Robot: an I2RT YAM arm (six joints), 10 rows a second.
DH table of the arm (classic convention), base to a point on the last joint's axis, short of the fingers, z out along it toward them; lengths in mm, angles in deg. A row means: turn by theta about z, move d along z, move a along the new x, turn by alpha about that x. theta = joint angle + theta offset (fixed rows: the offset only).
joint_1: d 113.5  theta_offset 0  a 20  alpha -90
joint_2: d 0  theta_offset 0  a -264  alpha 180
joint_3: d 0  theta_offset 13.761  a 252.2  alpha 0
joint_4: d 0  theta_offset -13.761  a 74  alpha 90
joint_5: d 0  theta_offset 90  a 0  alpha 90
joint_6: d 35.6  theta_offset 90  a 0  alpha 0
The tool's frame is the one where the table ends.
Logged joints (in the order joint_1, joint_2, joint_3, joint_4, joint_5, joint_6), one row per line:
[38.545 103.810 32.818 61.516 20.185 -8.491]
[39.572 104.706 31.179 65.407 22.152 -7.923]
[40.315 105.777 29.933 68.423 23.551 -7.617]
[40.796 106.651 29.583 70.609 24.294 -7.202]
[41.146 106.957 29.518 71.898 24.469 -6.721]
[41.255 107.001 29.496 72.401 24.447 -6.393]
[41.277 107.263 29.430 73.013 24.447 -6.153]
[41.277 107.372 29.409 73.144 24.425 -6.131]
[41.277 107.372 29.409 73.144 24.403 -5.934]
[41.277 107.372 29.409 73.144 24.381 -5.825]
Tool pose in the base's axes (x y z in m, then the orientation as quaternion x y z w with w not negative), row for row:
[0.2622 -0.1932 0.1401 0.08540 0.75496 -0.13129 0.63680]
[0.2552 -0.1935 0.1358 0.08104 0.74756 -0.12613 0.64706]
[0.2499 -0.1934 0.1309 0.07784 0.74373 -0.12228 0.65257]
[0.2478 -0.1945 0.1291 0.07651 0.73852 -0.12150 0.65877]
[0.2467 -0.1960 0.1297 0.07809 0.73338 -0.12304 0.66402]
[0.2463 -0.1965 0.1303 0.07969 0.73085 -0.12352 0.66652]
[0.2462 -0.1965 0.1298 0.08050 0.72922 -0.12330 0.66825]
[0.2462 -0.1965 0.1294 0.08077 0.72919 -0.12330 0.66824]
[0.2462 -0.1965 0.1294 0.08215 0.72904 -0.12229 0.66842]
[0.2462 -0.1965 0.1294 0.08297 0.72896 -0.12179 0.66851]
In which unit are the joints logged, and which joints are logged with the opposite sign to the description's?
The joints are logged in degrees. Opposite sign: joint_1, joint_5.
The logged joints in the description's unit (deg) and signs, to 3 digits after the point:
[-38.545 103.810 32.818 61.516 -20.185 -8.491]
[-39.572 104.706 31.179 65.407 -22.152 -7.923]
[-40.315 105.777 29.933 68.423 -23.551 -7.617]
[-40.796 106.651 29.583 70.609 -24.294 -7.202]
[-41.146 106.957 29.518 71.898 -24.469 -6.721]
[-41.255 107.001 29.496 72.401 -24.447 -6.393]
[-41.277 107.263 29.430 73.013 -24.447 -6.153]
[-41.277 107.372 29.409 73.144 -24.425 -6.131]
[-41.277 107.372 29.409 73.144 -24.403 -5.934]
[-41.277 107.372 29.409 73.144 -24.381 -5.825]

